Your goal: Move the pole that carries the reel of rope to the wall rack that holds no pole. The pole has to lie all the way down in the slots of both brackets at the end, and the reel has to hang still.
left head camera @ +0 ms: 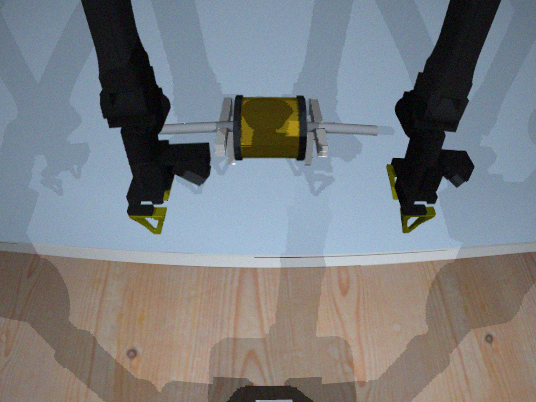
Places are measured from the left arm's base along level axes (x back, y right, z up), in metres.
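Where they show: left gripper, between the fingertips: (161, 216); right gripper, between the fingertips: (401, 215).
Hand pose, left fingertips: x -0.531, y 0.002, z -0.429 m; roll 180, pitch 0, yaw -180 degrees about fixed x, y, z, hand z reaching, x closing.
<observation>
Each offset is from my left fingertips to the top centre of the thing. "pt": to the spot under its first point. Level surfaces: height alone.
The reel of rope @[dz +0.002, dx -0.405, dy +0.203 m] (273, 127), yellow with dark flanges, sits on the pale pole @[pt dz -0.078, dx -0.394, dy +0.427 m] (350, 128) between the two light brackets @[pt dz -0.078, dx -0.316, dy +0.078 m] (220, 143) @[pt dz -0.078, dx -0.318, dy +0.335 m] (321, 143) of a wall rack. The pole passes through both brackets and looks level; its left end is hidden behind my left arm. Whether it touches the bottom of the slots cannot be made out from this view. My left gripper (161, 207) is open and empty, apart from the pole, nearer the bottom of the picture. My right gripper (404, 205) is open and empty, also apart from the pole, beyond its right end.
The light blue wall (270, 210) fills the upper part behind the rack, with arm shadows on it. A white baseboard (270, 261) runs along its foot, and the wooden floor @[dz -0.981 m] (175, 300) lies below. A dark part of the robot (270, 392) shows at the bottom edge.
</observation>
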